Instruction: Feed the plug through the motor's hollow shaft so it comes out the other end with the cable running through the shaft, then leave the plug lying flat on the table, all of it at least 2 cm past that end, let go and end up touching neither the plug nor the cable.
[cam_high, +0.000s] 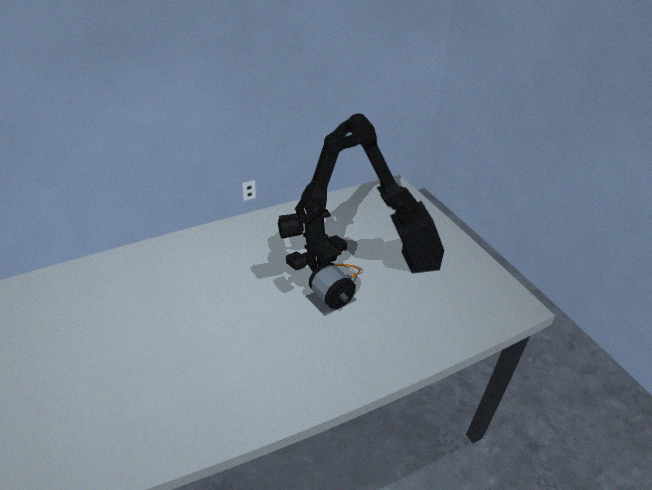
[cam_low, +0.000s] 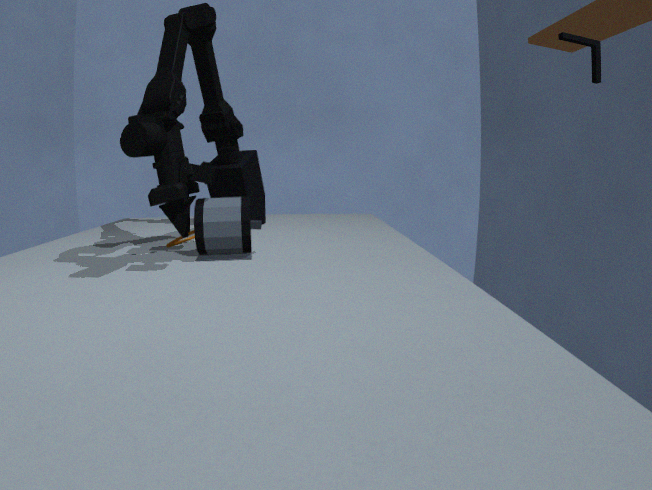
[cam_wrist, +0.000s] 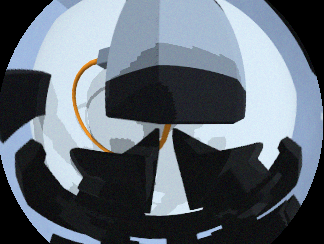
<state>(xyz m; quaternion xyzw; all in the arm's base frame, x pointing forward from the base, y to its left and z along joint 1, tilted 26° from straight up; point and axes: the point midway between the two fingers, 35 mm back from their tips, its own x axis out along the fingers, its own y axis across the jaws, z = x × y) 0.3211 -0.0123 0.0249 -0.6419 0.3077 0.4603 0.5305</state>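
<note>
Right now the plug is 20 mm behind my hand, 130 mm to the left of it and 20 mm below it.
</note>
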